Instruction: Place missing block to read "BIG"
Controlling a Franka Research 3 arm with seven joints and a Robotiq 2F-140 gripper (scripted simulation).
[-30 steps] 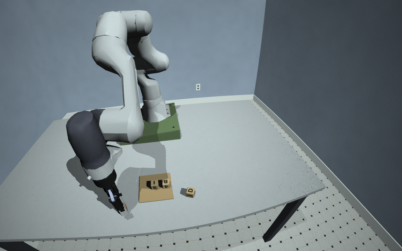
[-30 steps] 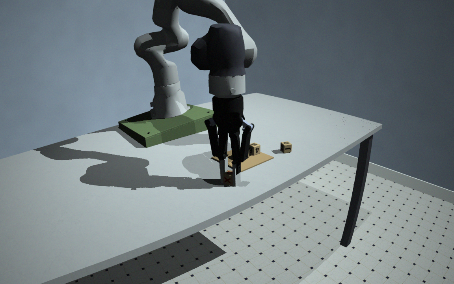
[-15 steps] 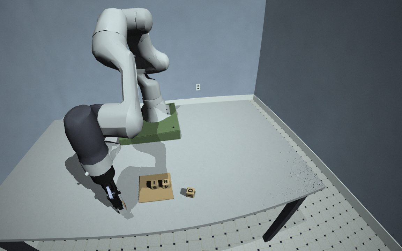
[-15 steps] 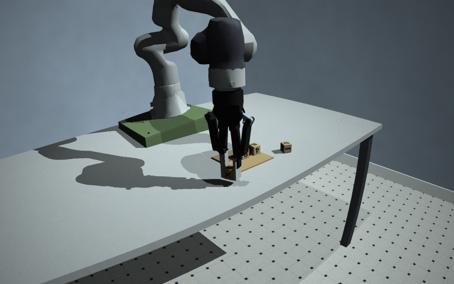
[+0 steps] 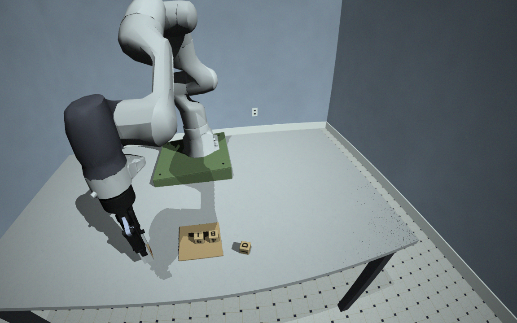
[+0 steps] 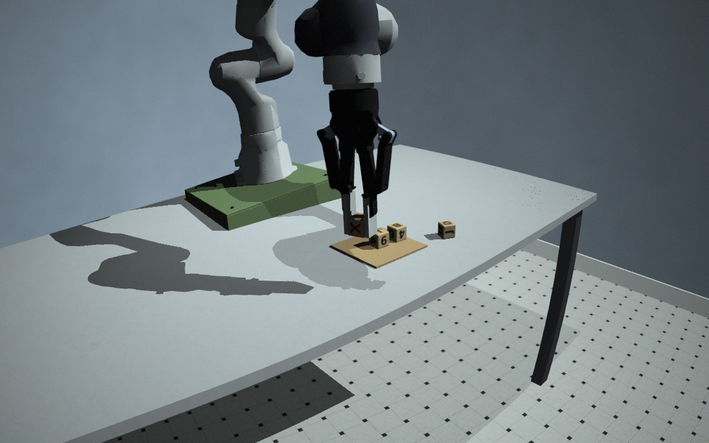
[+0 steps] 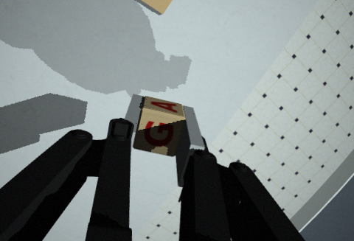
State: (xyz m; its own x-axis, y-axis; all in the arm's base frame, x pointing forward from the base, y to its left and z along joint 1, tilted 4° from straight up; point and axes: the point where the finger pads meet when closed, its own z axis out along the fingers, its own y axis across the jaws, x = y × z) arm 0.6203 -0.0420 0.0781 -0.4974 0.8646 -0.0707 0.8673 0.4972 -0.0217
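Right now my hand is 130 mm past the I block, 110 mm to the right of it and 110 mm above it. Round my hand: tan mat (130 mm behind, 110 mm to the left, 130 mm below); B block (130 mm behind, 160 mm to the left, 110 mm below); G block (20 mm below).
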